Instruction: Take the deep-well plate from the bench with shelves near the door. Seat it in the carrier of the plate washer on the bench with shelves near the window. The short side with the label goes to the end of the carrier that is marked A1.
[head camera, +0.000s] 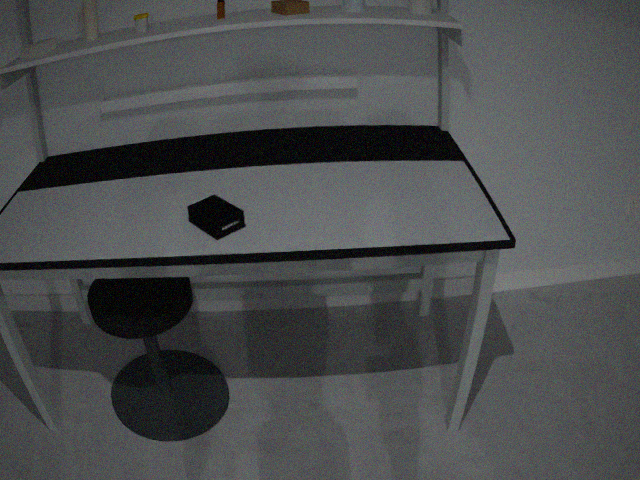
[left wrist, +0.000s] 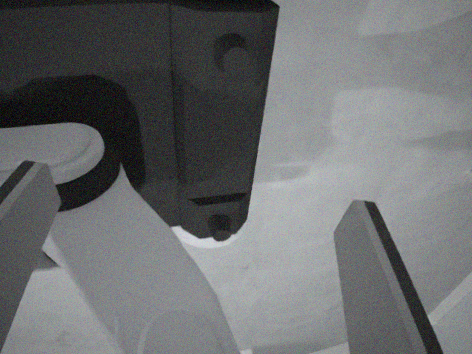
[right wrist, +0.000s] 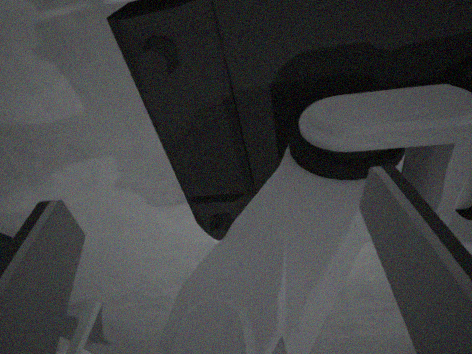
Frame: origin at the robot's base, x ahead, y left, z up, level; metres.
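Where they show: left gripper, between the fingertips: (left wrist: 201, 200); right gripper, between the fingertips: (right wrist: 218, 203).
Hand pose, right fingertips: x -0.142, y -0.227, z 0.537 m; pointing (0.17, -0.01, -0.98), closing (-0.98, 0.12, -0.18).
Things, the pixels of their top centre, and the offset from my right fingertips. "spot": a spot on its surface instead. Level surfaces: height alone.
- black deep-well plate, centre of its top: (head camera: 214, 208) 1.222 m ahead, 0.539 m left, 0.268 m up
- bench with a shelf, height of its surface: 0.226 m up
- small white label, a spot on its surface: (head camera: 230, 225) spot: 1.179 m ahead, 0.493 m left, 0.246 m up
- dark round stool, centre of its top: (head camera: 136, 288) 1.320 m ahead, 0.855 m left, 0.054 m down
- yellow-capped jar, a spot on its surface: (head camera: 141, 23) spot: 1.631 m ahead, 0.848 m left, 0.713 m up
- orange-brown bottle, a spot on its surface: (head camera: 220, 9) spot: 1.685 m ahead, 0.601 m left, 0.716 m up
- brown box, a spot on its surface: (head camera: 290, 6) spot: 1.652 m ahead, 0.383 m left, 0.712 m up
A black deep-well plate (head camera: 214, 215) lies on the white top of a bench with a shelf (head camera: 336, 206) in the head view, left of the middle and nearer the front edge. It is turned at an angle, and a small white label (head camera: 230, 225) shows on its side facing front right. My left gripper (left wrist: 201, 200) is open with nothing between its fingers. My right gripper (right wrist: 218, 203) is open with nothing between its fingers. Neither gripper shows in the head view. The plate washer and its carrier do not show in these views.
A dark round stool (head camera: 139, 307) stands partly under the bench's front edge, its round base (head camera: 169, 395) on the floor. Above the bench a shelf (head camera: 180, 35) holds a yellow-capped jar (head camera: 141, 23), an orange-brown bottle (head camera: 220, 9) and a brown box (head camera: 290, 6). A wall is at the right.
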